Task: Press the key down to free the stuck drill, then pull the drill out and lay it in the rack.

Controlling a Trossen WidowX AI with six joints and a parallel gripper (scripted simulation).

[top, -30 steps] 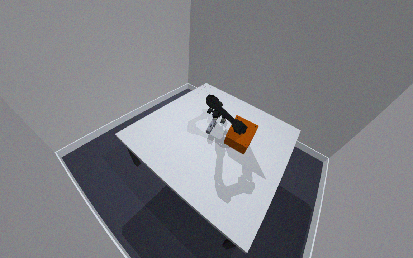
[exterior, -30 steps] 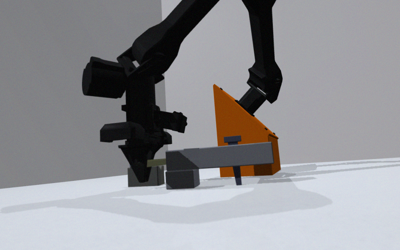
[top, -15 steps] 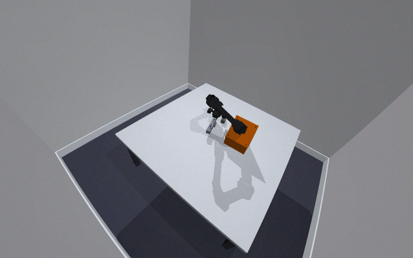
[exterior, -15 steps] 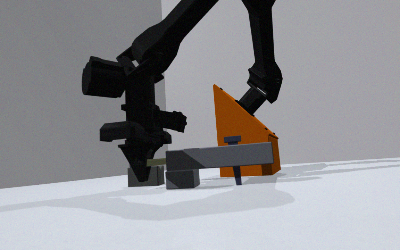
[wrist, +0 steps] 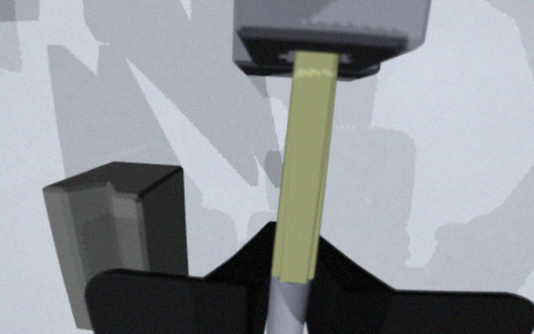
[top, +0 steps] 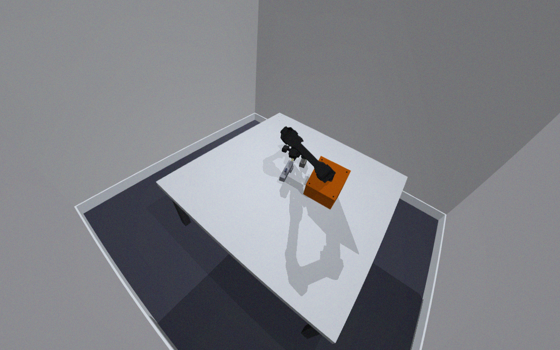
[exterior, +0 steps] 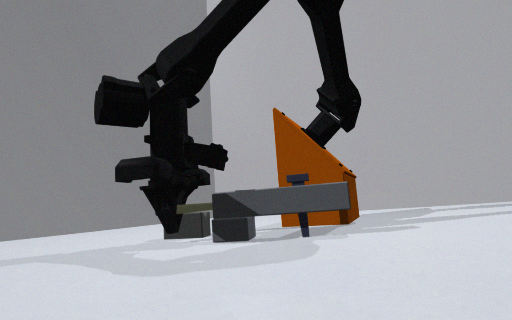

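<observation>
The drill is 4 cm to the left of my gripper tip, 3 cm above it and 1 cm behind it. Round my gripper tip: grey housing: 15 cm to the left, 3 cm above, 2 cm behind; dark t-shaped key: 19 cm to the left, 4 cm above, 3 cm behind; dark v-notched rack: 7 cm behind, 2 cm to the right, 1 cm above.
</observation>
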